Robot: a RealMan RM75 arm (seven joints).
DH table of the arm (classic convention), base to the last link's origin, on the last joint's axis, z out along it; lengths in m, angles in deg. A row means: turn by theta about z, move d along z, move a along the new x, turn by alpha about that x. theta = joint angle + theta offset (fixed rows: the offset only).
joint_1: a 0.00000, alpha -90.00, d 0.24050, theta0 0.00
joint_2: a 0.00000, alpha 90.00, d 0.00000, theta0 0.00
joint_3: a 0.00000, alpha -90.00, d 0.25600, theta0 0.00
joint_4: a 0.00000, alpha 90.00, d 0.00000, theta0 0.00
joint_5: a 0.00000, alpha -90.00, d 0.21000, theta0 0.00
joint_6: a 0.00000, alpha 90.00, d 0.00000, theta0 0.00
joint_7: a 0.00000, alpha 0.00, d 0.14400, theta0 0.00
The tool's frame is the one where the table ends.
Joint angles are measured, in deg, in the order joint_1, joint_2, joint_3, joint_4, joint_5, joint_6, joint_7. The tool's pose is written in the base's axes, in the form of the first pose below.
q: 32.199 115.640 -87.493 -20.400 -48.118 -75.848 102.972
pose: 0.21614, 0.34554, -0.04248, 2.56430, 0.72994, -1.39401
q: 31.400 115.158 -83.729 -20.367 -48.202 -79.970 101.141
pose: 0.21699, 0.34444, -0.02630, 2.50874, 0.79274, -1.40067
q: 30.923 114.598 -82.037 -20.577 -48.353 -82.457 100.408
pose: 0.21774, 0.34307, -0.01612, 2.48327, 0.82226, -1.39434
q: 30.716 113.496 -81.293 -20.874 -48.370 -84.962 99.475
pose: 0.21820, 0.34211, -0.00479, 2.48081, 0.84592, -1.35663
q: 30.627 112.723 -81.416 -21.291 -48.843 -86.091 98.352
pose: 0.21847, 0.34105, 0.00022, 2.50947, 0.85421, -1.30041
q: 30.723 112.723 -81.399 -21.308 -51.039 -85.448 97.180
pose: 0.22043, 0.33969, -0.00450, 2.57061, 0.83779, -1.23864
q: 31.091 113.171 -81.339 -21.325 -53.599 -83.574 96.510
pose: 0.22156, 0.34011, -0.01330, 2.63401, 0.81108, -1.19021
